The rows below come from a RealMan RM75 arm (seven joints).
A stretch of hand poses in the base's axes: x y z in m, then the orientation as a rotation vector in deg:
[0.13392 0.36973 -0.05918 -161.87 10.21 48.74]
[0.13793 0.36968 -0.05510 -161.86 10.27 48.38]
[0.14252 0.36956 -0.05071 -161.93 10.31 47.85]
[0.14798 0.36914 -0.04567 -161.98 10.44 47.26]
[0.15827 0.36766 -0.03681 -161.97 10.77 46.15]
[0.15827 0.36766 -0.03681 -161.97 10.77 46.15]
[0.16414 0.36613 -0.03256 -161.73 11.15 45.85]
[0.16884 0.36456 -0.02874 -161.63 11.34 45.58]
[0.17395 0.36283 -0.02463 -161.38 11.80 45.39]
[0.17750 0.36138 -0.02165 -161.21 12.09 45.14]
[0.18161 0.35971 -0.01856 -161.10 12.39 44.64]
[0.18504 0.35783 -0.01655 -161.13 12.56 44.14]
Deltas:
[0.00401 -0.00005 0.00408 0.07 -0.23 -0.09]
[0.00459 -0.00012 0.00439 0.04 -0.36 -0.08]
[0.00546 -0.00042 0.00504 0.05 -0.39 -0.15]
[0.01029 -0.00148 0.00886 0.16 -0.71 -0.36]
[0.00000 0.00000 0.00000 0.00 0.00 0.00]
[0.00587 -0.00153 0.00425 0.19 -0.14 -0.35]
[0.00470 -0.00157 0.00382 0.10 -0.15 -0.19]
[0.00511 -0.00173 0.00411 0.16 -0.06 -0.39]
[0.00355 -0.00145 0.00298 0.13 -0.12 -0.27]
[0.00411 -0.00167 0.00309 0.12 -0.30 -0.29]
[0.00343 -0.00188 0.00201 0.02 -0.32 -0.17]

